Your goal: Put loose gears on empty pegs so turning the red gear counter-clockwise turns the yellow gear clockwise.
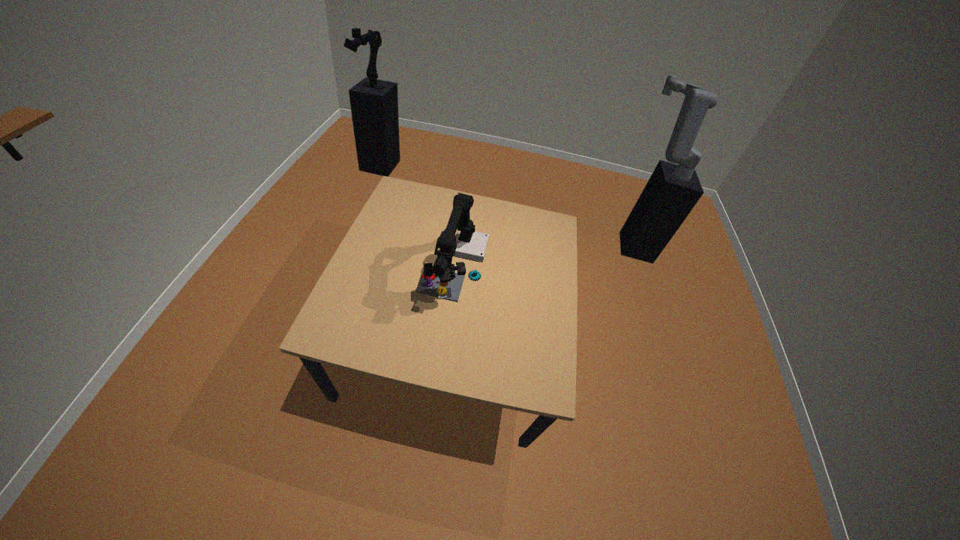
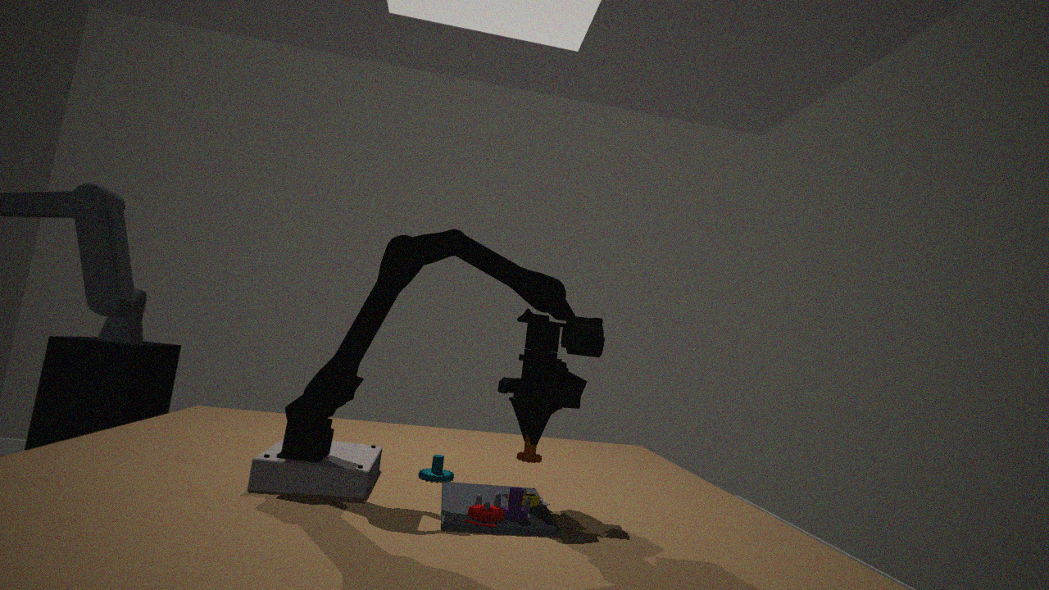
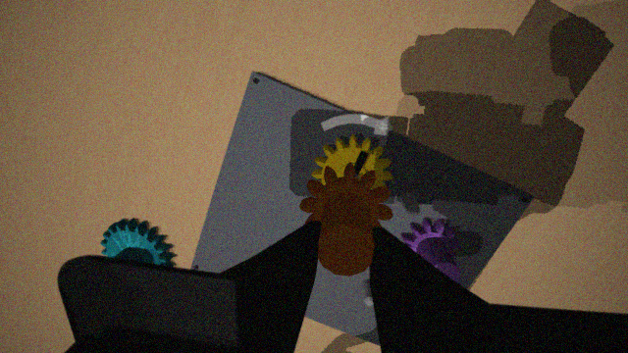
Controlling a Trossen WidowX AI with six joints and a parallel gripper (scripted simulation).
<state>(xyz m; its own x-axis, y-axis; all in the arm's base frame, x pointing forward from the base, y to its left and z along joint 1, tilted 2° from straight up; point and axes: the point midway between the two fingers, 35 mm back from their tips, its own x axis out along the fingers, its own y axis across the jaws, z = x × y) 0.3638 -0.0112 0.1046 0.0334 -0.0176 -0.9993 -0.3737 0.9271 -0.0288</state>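
Right now the purple gear is 2 cm behind my gripper tip, 8 cm to the right of it and 8 cm below it. From my gripper tip the other things lie so: yellow gear: 1 cm to the right, 9 cm below; then orange gear: 1 cm below; then white arrow: 3 cm ahead, 1 cm to the left, 9 cm below.
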